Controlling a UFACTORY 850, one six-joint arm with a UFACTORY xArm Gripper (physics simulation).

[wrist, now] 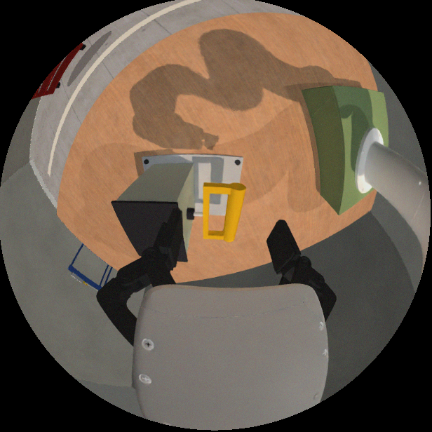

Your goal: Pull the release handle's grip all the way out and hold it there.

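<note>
The release handle's yellow grip [234, 212] is a rectangular loop with a thick outer bar, near the middle of the wrist view. A short, light rod [198, 214] joins it to a black collar on the side of a box-shaped housing [137, 225] with a black end face and grey-green sides. The housing stands on a light grey base plate [231, 172] with dark bolts. My gripper [229, 226] is wide open and empty. The grip shows between its two fingers, with no contact visible. The left finger overlaps the housing's black face and hides part of it.
A green block [327, 145] with the arm's white round base [369, 167] stands at the right of the wooden table top [105, 125]. A blue frame [86, 278] is beyond the lower left table edge, and a red object [59, 75] is at the upper left.
</note>
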